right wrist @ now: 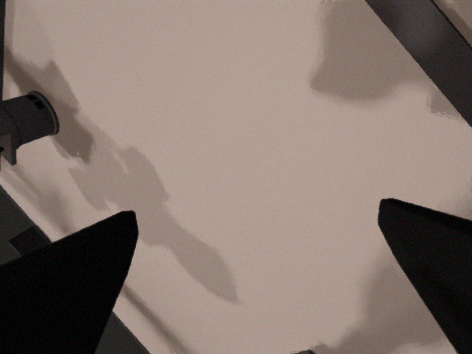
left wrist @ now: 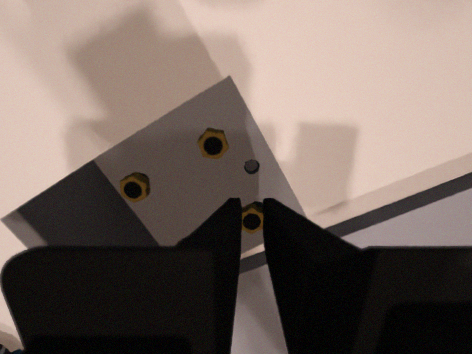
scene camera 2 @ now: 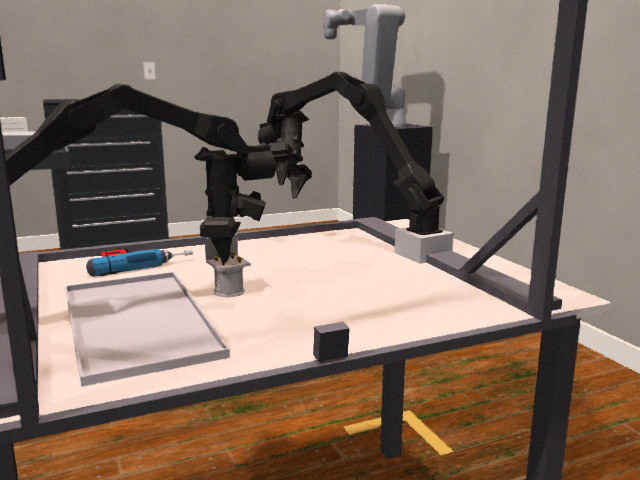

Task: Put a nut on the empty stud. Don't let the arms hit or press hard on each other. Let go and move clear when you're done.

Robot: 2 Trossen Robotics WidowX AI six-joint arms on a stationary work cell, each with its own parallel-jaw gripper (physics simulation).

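Frame: origin at the left arm's base, x ahead, y left, z up, level; centimetres.
Seen in the pictures: left gripper, fingertip midpoint: (left wrist: 251,209) (scene camera 2: 225,260); right gripper, fingertip midpoint: (right wrist: 257,216) (scene camera 2: 287,191); right arm's base, link origin: (scene camera 2: 424,230).
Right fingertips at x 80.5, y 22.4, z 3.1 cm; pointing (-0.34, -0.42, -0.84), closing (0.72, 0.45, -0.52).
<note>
Offsets run from my right fingertips to a thing's middle. "pt": to the spot under its first point.
A grey bracket on a round pedestal (scene camera 2: 228,282) (left wrist: 175,210) (right wrist: 30,120) stands on the table. On its flat plate, one brass nut {dz -6.0, dx -29.3, dy -28.0 cm} (left wrist: 213,132) and another brass nut {dz -6.0, dx -29.1, dy -24.5 cm} (left wrist: 145,183) sit around dark studs. A small grey round peg or hole {pt dz -6.9, dx -31.2, dy -28.6 cm} (left wrist: 251,166) shows near the plate's edge. My left gripper (scene camera 2: 224,261) (left wrist: 251,209) points down at the plate, shut on a brass nut {dz -5.6, dx -32.6, dy -27.6 cm} (left wrist: 252,229). A dark centre shows through this nut; whether it is around the empty stud I cannot tell. That stud is hidden. My right gripper (scene camera 2: 287,190) (right wrist: 257,216) is open and empty, high above the table.
A grey tray {dz -12.5, dx -51.5, dy -30.4 cm} (scene camera 2: 152,367) lies at the left of the table in the scene view. A blue power tool {dz -11.3, dx -40.1, dy -1.0 cm} (scene camera 2: 134,260) lies behind it. A black block {dz -10.2, dx -31.9, dy -62.6 cm} (scene camera 2: 330,343) stands at the front edge. The right gripper hangs close behind the left arm's wrist in this view.
</note>
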